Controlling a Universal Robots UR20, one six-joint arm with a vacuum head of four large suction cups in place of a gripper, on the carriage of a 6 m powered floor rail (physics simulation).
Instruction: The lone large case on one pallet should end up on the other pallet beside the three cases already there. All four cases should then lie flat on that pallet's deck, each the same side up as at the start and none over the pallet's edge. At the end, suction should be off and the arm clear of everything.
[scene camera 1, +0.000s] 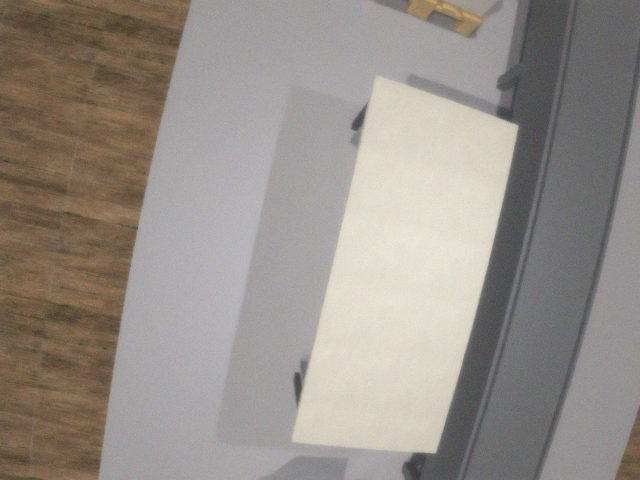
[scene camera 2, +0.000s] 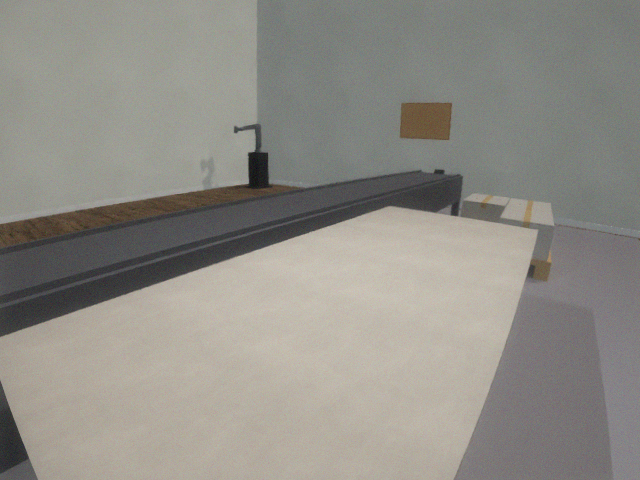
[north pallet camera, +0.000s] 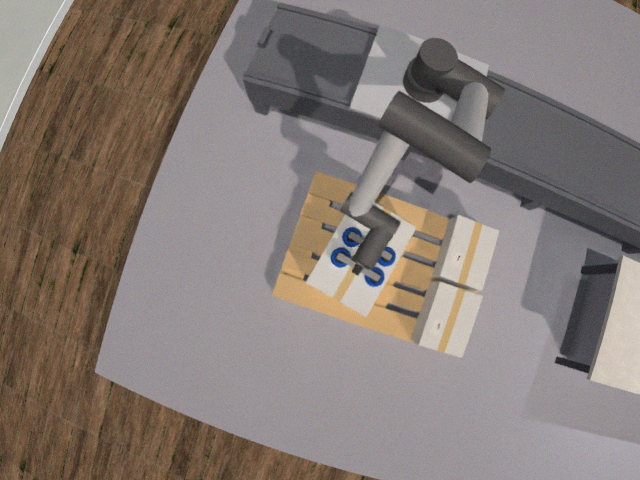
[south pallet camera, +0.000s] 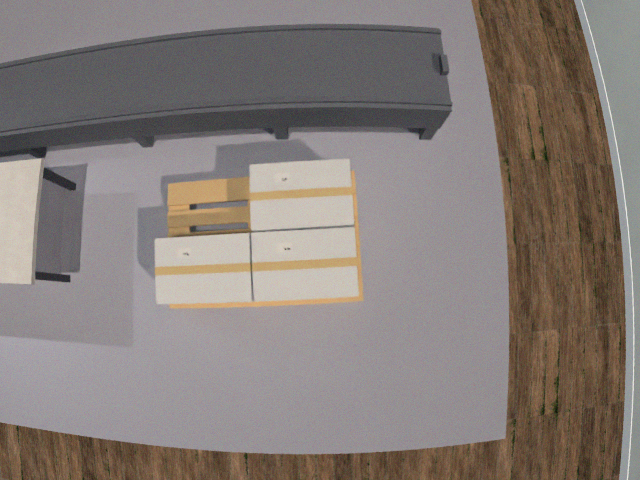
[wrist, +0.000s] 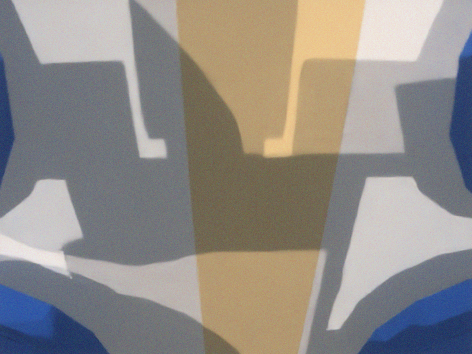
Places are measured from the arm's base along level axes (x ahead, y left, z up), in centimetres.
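Where they show: end effector, tool point: (wrist: 233, 257).
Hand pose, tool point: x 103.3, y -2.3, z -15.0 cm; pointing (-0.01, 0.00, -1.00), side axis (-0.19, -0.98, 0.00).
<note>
Each offset is from my tool point to the top centre of the thing. Level surfaces: height alone.
The lone large case @(dx -1.6, dy -0.7, dz -1.6 cm) (north pallet camera: 330, 281) (wrist: 260, 300), white with a tan tape stripe, lies flat and askew to the boards on the north pallet (north pallet camera: 294, 263). My suction gripper (north pallet camera: 363, 256) (wrist: 236, 200) is over its top, four blue cups spread across the stripe. In the wrist view the cups' shadows fall on the case close beside them; the cups look slightly above it, and suction looks off. On the south pallet (south pallet camera: 206, 192), three white taped cases (south pallet camera: 299, 211) (south pallet camera: 305, 281) (south pallet camera: 201, 289) lie flat; bare boards show at its upper left quarter.
Two taller white boxes @(dx -23.6, dy +60.1, dz -7.1 cm) (north pallet camera: 465, 258) @(dx +17.0, dy +60.0, dz -3.1 cm) (north pallet camera: 452, 320) stand at the north pallet's right end. The floor rail (north pallet camera: 558, 134) (south pallet camera: 258, 67) (scene camera 1: 568, 206) (scene camera 2: 155, 232) runs behind both pallets. A pale table @(dz +11.0 cm) (scene camera 1: 413, 258) (scene camera 2: 284, 335) (north pallet camera: 620, 335) (south pallet camera: 15, 222) stands between them.
</note>
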